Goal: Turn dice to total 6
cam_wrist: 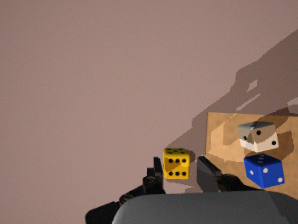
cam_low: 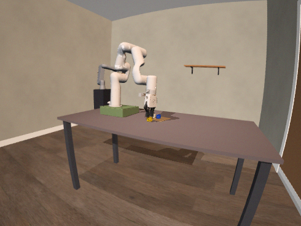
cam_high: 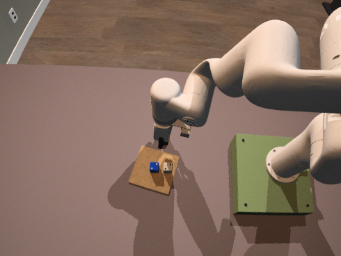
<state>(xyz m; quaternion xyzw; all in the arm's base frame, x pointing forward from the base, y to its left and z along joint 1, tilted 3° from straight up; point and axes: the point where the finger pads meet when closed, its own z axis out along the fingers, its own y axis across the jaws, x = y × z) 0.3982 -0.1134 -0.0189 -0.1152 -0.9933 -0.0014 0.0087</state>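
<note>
Right now the yellow die is 4 cm below my hand. Round my hand: blue die 3 cm ahead, 11 cm to the left, 4 cm below; then tan mat 3 cm ahead, 11 cm to the left, 5 cm below; then white die 1 cm behind, 11 cm to the left, 4 cm below.
</note>
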